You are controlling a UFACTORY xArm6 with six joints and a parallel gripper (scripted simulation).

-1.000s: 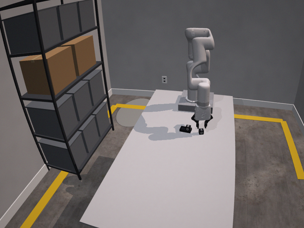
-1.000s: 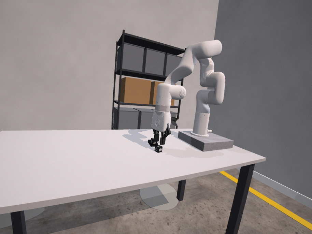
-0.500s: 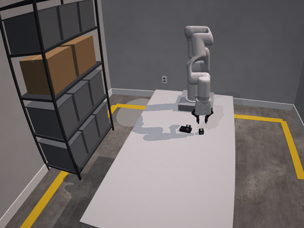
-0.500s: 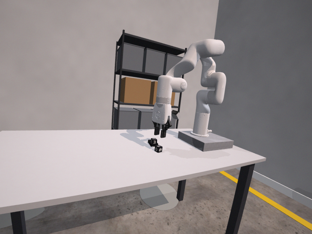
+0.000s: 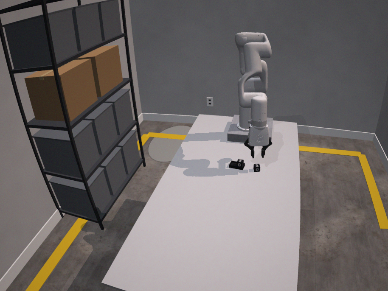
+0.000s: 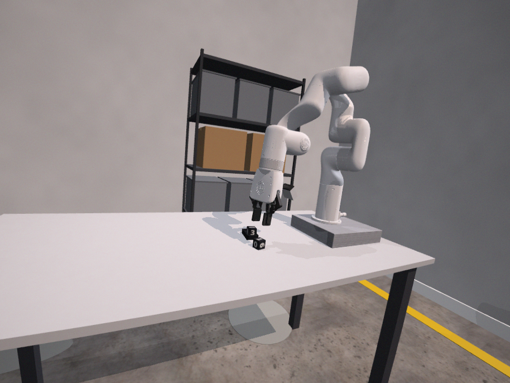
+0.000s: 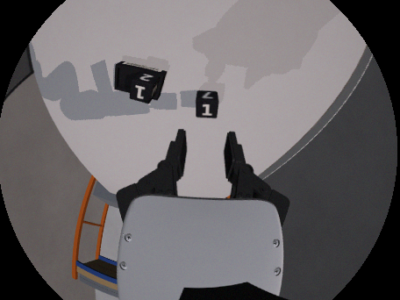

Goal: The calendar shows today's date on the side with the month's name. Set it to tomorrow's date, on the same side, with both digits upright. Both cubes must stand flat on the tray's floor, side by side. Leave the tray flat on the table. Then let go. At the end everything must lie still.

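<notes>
The black cube lies 9 cm below my hand.
</notes>
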